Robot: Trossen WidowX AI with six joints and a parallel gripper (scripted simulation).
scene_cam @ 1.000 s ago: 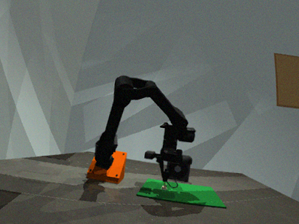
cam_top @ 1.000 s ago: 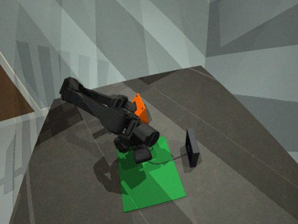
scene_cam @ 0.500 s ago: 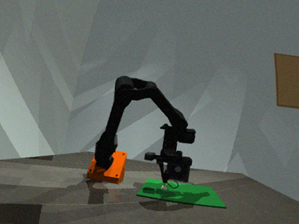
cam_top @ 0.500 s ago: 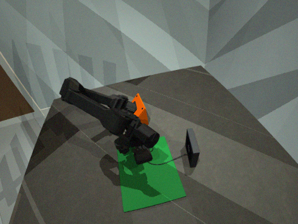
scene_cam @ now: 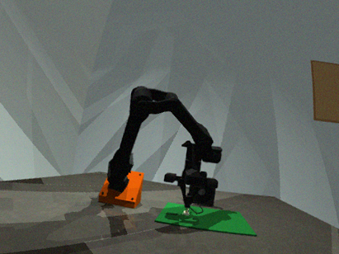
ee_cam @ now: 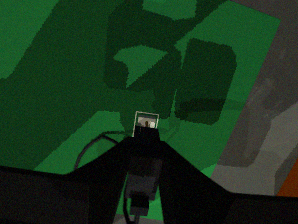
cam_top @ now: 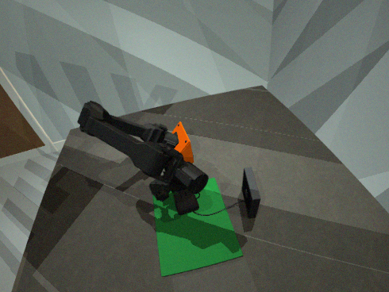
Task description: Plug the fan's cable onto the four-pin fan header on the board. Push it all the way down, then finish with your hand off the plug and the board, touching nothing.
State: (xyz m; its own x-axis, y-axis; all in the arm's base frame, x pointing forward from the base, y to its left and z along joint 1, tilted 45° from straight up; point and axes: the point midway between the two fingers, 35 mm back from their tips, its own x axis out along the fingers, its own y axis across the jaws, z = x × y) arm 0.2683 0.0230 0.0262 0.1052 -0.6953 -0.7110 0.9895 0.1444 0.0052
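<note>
My gripper tip is 60 mm short of the green board, 50 mm above it and 10 mm to the right of it. Also, from my gripper tip: black fan 200 mm to the left, 50 mm ahead, 20 mm above; plug 10 mm to the left, 10 mm above.
</note>
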